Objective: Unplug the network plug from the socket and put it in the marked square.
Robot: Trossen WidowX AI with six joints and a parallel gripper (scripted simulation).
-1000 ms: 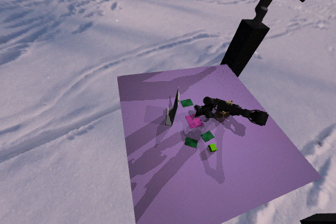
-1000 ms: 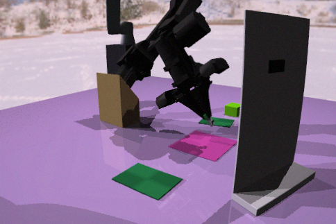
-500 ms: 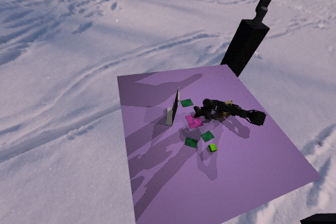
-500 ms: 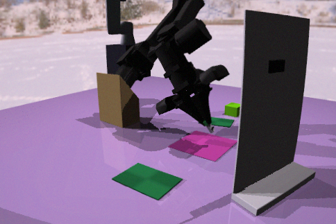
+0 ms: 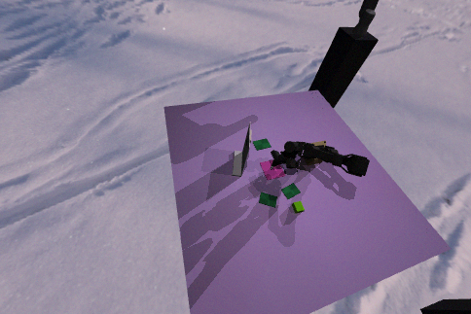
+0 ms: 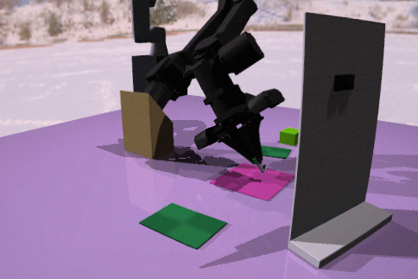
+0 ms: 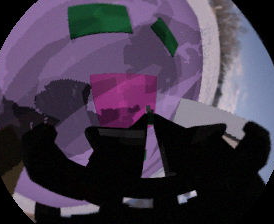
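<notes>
My gripper tip is now 1 cm past the magenta marked square and 4 cm above it. From my gripper tip the other things lie so: grey upright panel 17 cm ahead, 7 cm to the right, 9 cm above.
</notes>
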